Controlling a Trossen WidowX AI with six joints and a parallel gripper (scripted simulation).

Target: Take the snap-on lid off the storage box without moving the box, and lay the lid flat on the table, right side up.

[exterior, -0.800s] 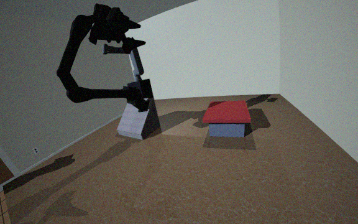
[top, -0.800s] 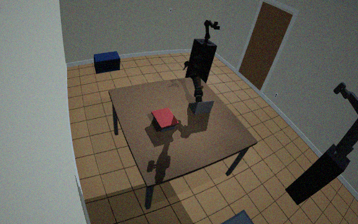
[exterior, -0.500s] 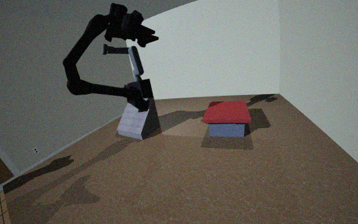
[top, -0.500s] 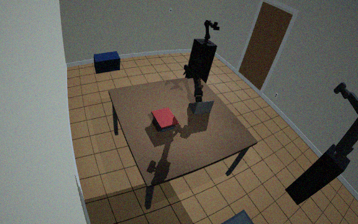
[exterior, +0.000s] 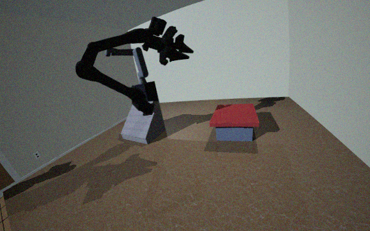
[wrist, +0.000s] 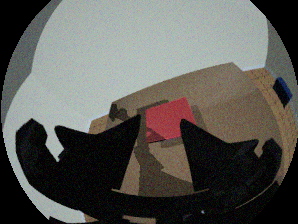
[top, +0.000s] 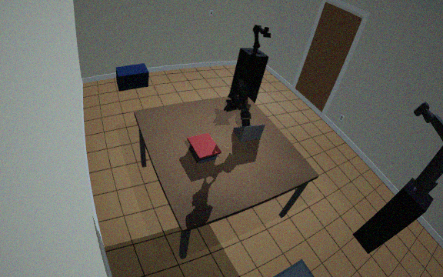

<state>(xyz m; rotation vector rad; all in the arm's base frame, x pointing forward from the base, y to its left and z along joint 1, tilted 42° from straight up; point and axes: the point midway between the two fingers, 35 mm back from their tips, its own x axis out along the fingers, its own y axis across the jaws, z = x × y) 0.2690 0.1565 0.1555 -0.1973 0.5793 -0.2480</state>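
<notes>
My gripper tip is 280 mm above the red lid, 150 mm short of it and 40 mm to the right of it. From my gripper tip the other things lie so: storage box (320 mm below, 150 mm ahead, 40 mm to the left).
</notes>
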